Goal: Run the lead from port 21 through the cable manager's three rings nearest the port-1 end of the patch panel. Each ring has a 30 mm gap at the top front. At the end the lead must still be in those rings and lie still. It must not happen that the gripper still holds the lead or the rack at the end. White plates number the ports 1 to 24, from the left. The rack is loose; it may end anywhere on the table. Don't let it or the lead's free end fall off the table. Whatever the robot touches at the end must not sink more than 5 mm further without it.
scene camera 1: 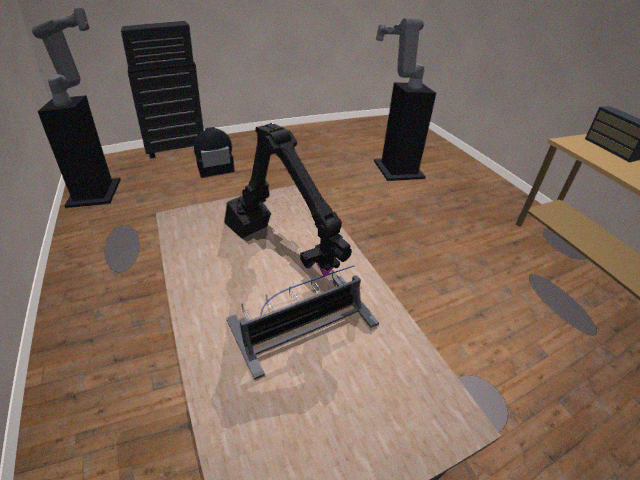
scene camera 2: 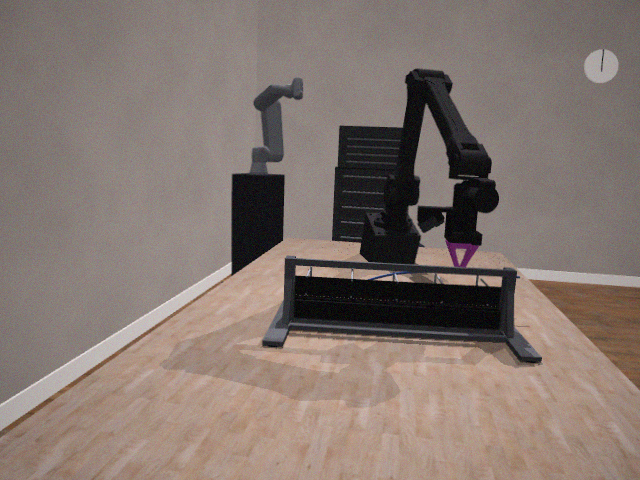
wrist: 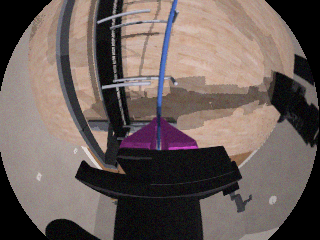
Observation:
I see my gripper (scene camera 2: 459,272) and a rack (scene camera 2: 496,316).
The rack is seen too in scene camera 1 (scene camera 1: 285,319). My gripper is seen too in the wrist view (wrist: 158,120).

